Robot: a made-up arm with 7 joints.
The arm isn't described. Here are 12 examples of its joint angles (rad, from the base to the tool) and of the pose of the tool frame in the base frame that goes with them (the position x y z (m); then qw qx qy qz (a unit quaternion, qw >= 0)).
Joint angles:
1: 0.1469 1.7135 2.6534 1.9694 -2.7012 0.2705 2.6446
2: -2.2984 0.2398 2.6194 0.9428 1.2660 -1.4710 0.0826
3: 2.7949 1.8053 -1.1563 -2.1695 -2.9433 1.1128 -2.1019
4: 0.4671 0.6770 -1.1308 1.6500 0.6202 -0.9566 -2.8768
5: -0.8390 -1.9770 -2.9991 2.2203 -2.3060 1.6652 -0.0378
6: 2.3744 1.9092 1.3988 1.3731 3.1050 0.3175 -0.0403
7: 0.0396 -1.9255 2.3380 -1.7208 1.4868 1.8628 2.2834
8: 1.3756 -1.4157 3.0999 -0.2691 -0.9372 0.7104 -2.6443
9: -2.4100 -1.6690 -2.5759 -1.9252 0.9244 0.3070 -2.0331
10: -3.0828 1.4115 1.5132 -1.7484 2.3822 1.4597 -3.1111
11: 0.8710 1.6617 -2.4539 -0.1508 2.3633 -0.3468 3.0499
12: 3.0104 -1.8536 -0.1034 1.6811 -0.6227 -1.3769 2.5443
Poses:
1: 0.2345 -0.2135 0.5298 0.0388 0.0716 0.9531 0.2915
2: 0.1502 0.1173 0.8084 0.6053 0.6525 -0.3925 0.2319
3: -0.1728 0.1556 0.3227 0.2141 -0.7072 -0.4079 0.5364
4: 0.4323 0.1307 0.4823 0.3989 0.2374 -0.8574 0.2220
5: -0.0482 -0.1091 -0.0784 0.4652 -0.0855 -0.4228 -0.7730
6: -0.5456 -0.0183 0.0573 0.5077 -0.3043 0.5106 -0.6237
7: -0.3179 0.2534 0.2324 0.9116 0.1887 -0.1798 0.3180
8: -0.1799 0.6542 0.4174 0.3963 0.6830 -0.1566 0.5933
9: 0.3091 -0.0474 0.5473 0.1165 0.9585 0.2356 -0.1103
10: -0.2187 -0.2427 0.3813 0.3325 0.6307 -0.6174 -0.3325
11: 0.4256 -0.5692 0.1718 0.5487 -0.3034 -0.6908 -0.3601
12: 0.4506 0.1069 0.4402 0.0248 -0.5481 -0.5037 0.6673
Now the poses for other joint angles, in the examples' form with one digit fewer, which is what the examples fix.
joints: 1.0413 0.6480 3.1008 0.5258 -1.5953 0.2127 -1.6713
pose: 0.104 -0.233 0.898 0.134 -0.893 0.429 -0.010
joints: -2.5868 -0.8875 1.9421 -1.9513 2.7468 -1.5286 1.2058
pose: 0.009 -0.305 0.561 0.149 -0.349 -0.914 -0.141
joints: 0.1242 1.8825 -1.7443 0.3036 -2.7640 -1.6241 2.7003
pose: 0.558 0.096 0.060 0.158 0.309 -0.595 0.725
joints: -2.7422 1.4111 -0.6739 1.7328 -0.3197 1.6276 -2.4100
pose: -0.278 -0.059 0.104 0.265 0.451 -0.633 -0.571
